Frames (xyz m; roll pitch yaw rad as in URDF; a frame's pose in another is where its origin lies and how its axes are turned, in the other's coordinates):
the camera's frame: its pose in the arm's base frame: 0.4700 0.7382 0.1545 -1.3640 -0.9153 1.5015
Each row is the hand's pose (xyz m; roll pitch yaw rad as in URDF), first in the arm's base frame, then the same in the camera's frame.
Working: the arm's base frame: its pose in the camera's frame: -0.5912 -0.4187 0.5147 -0.6473 1.4133 -1.2984

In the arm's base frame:
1: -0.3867 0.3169 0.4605 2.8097 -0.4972 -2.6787
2: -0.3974 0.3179 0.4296 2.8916 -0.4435 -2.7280
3: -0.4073 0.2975 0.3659 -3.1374 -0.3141 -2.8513
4: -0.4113 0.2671 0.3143 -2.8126 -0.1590 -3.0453
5: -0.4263 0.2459 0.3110 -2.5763 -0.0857 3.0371
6: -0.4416 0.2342 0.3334 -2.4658 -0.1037 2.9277
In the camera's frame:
1: -0.0498 -0.3852 0.9242 0.4894 -1.0624 -1.3507
2: -0.0741 -0.3643 0.9309 0.5669 -1.1312 -1.3709
3: -0.1374 -0.3409 0.9346 0.8172 -1.3032 -1.4154
4: -0.1970 -0.3335 0.9350 0.3522 -1.5373 -0.6682
5: -0.2131 -0.3460 0.9514 -1.2129 -1.3680 1.1119
6: -0.2031 -0.3662 0.9704 -0.9830 -1.2627 0.9780

